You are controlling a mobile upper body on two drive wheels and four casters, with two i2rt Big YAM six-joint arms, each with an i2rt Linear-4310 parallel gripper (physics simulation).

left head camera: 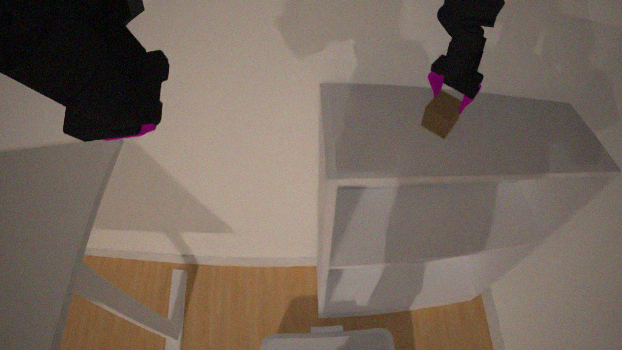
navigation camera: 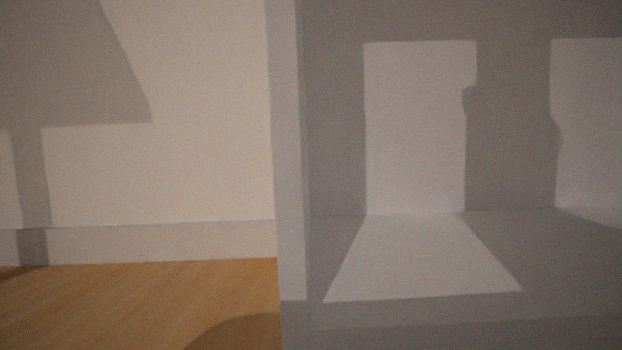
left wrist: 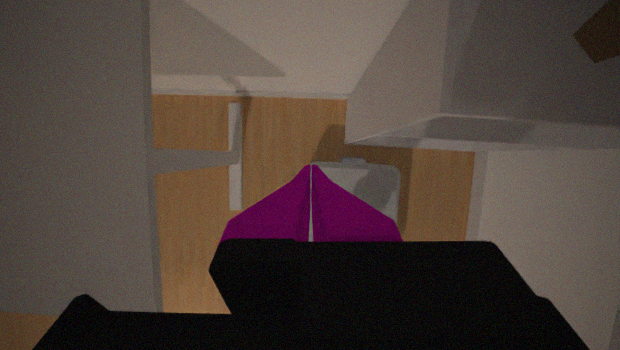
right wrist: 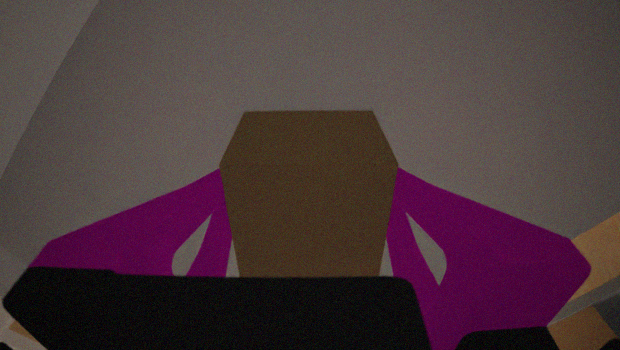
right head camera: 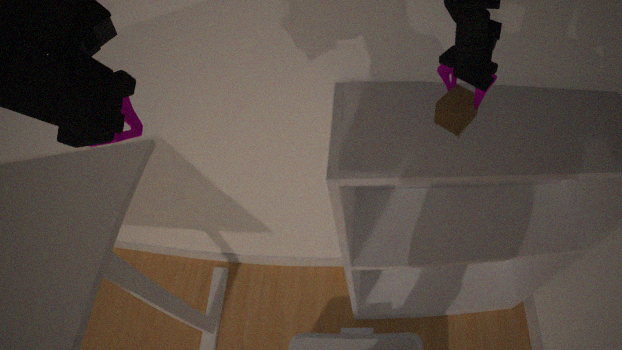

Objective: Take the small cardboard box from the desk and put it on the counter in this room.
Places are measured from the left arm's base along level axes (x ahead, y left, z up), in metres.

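Where they show: left gripper, between the fingertips: (left head camera: pixel 153 124) (left wrist: pixel 310 174) (right head camera: pixel 140 130); right gripper, between the fingertips: (left head camera: pixel 448 105) (right wrist: pixel 308 176) (right head camera: pixel 464 100).
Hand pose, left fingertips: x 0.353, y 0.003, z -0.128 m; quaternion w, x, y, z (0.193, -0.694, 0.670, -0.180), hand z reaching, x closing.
Observation:
After its pixels a point has its place.
The small brown cardboard box (left head camera: pixel 441 116) @(x 0.549, y -0.436, z -0.301 m) (right head camera: pixel 456 111) @(x 0.549, y -0.444, z -0.300 m) (right wrist: pixel 309 200) @(x 0.608, y -0.481, z -0.300 m) is held between the magenta fingers of my right gripper (left head camera: pixel 450 97) @(x 0.607, y -0.479, z -0.319 m) (right head camera: pixel 464 90) @(x 0.607, y -0.479, z -0.319 m) (right wrist: pixel 308 176) @(x 0.607, y -0.479, z -0.319 m). In both head views it shows over the top of the grey-white counter (left head camera: pixel 380 145) @(x 0.515, y -0.306, z -0.350 m) (right head camera: pixel 390 145) @(x 0.512, y -0.312, z -0.350 m), which has open shelves below. Whether the box touches the top cannot be told. A corner of the box (left wrist: pixel 602 37) @(x 0.559, y -0.424, z -0.323 m) shows at the upper right of the left wrist view. My left gripper (left wrist: pixel 310 174) @(x 0.353, y 0.003, z -0.128 m) is shut and empty, its fingertips together. It is near the corner of the grey table top at the left in the head views.
The grey table top (left head camera: pixel 40 210) @(x 0.445, y 0.572, z -0.460 m) (right head camera: pixel 55 230) @(x 0.351, y 0.650, z -0.460 m) (left wrist: pixel 75 150) @(x 0.354, y 0.538, z -0.460 m) stands at the left, with a white leg and foot (left head camera: pixel 176 300) (left wrist: pixel 235 185) beneath. The robot's grey base (left head camera: pixel 327 342) @(x 0.275, y -0.223, z -1.150 m) (left wrist: pixel 380 185) @(x 0.213, y -0.371, z -1.150 m) is at the bottom, near the counter's front. Walls stand behind and at the right.

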